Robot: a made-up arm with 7 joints.
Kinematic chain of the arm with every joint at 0, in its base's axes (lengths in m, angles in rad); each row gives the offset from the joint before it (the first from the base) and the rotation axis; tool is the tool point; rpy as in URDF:
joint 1: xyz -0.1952 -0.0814 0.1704 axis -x
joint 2: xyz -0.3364 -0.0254 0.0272 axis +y
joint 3: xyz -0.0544 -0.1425 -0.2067 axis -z
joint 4: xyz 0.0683 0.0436 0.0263 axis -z
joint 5: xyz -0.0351 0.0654 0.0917 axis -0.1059 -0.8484 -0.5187
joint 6: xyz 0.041 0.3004 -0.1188 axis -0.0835 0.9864 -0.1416
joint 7: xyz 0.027 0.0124 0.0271 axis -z
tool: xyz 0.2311 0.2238 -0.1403 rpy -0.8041 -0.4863 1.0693
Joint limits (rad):
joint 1: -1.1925..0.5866
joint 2: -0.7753..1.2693
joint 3: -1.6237..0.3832
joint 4: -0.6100..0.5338
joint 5: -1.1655..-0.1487
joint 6: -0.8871..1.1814
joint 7: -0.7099..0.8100
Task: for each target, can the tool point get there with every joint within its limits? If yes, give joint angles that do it. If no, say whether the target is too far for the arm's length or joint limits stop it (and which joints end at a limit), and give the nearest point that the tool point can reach.
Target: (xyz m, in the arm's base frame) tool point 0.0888 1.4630 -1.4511
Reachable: no: too far | nearest point -0.5065 0.3979 -0.5193 | short by 1.535 m
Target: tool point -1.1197 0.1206 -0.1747
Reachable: yes | joints 0.3809 0.2061 -0.2112 -0.1606 -0.6489 1.0038 -0.1711
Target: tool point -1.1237 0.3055 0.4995
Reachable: yes | joints 0.1892 0.9130 -0.8670 0.1297 -0.6308 -0.2728 -0.5276
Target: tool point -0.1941 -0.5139 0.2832
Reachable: no: joint limits stop it (at a limit: joint 2, joint 3, joint 4, joint 5, joint 6, joint 7) | nearest point -0.1075 -0.4627 0.2698 | short by 0.102 m
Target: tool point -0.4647 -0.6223 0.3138
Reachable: no: joint limits stop it (at a limit: joint 1, joint 3, joint 4, joint 5, joint 6, joint 7) | nearest point -0.4323 -0.7593 0.2844 | short by 0.144 m
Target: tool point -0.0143 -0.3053 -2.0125
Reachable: no: too far | nearest point -0.4878 -0.1705 -0.6979 | short by 1.404 m
